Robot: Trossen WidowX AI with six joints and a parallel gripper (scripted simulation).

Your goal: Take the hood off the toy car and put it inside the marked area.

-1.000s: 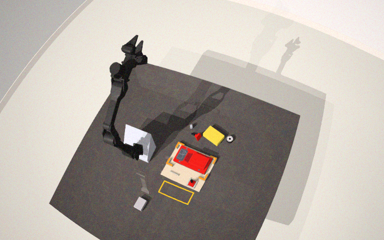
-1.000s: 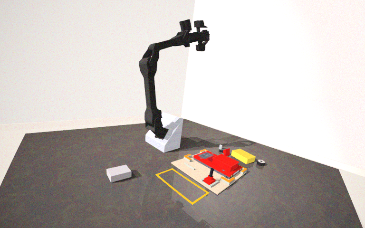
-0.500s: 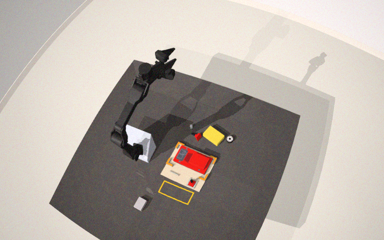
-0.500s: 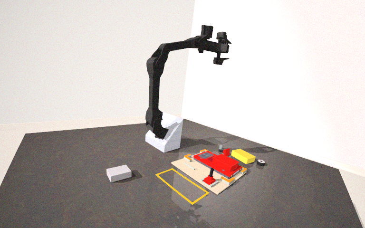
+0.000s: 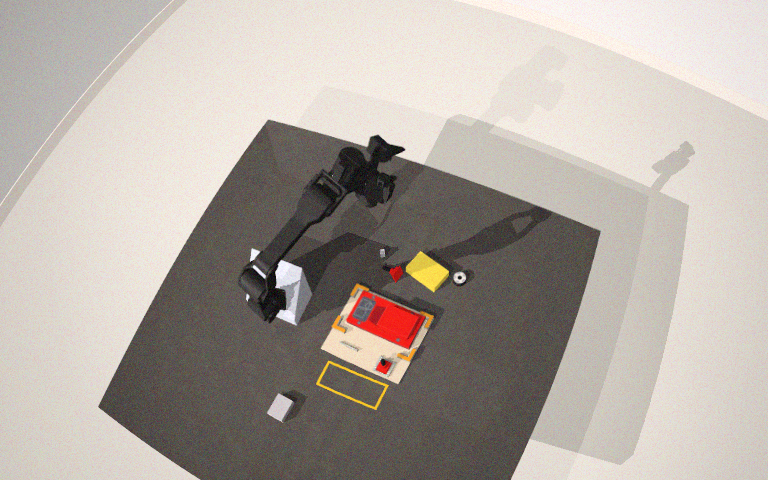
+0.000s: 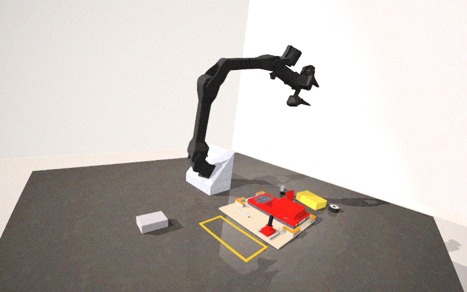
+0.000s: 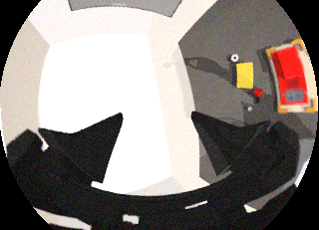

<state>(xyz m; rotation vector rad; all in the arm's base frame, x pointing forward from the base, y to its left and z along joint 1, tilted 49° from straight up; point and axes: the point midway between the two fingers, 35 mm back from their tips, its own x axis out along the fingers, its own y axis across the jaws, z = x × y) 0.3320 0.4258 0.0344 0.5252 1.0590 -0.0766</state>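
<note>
Right now the hood is 50 mm ahead of my gripper tip, 240 mm to the right of it and 400 mm below it. Also, from my gripper tip: small wheel (180 mm ahead, 50 mm to the right, 430 mm below); then beige base plate (270 mm to the right, 430 mm below); then yellow sponge block (80 mm ahead, 60 mm to the right, 430 mm below).
</note>
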